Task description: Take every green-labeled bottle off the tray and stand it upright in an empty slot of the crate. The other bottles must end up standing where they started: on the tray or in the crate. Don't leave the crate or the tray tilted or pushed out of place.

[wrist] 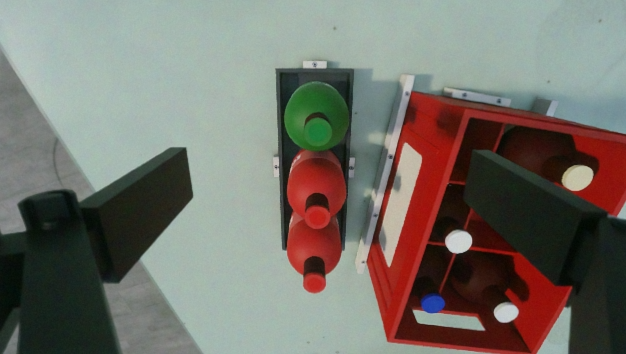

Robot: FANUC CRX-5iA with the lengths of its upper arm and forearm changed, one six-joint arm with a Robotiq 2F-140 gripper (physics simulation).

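A green bottle (pixel 316 112) with a green cap stands at the far end of the dark tray (pixel 279 125). Two red bottles, one in the middle (pixel 316 182) and one at the near end (pixel 314 245), stand in the same tray. The red crate (pixel 434 167) stands at the right, its far-left slot and middle-right slot looking empty. The right finger partly hides the crate. Bottles with a cream cap (pixel 577 178), a white cap (pixel 458 241), a blue cap (pixel 433 303) and another white cap (pixel 506 312) stand in it. My gripper (pixel 329 174) is open and empty, its fingers wide apart above the tray and crate.
A long metal strip (pixel 385 172) runs along the crate's left side, and a short metal strip (pixel 477 96) lies at its far side. Small metal brackets (pixel 314 64) touch the tray's sides. The table's edge runs down the left, with grey floor (pixel 30 145) beyond.
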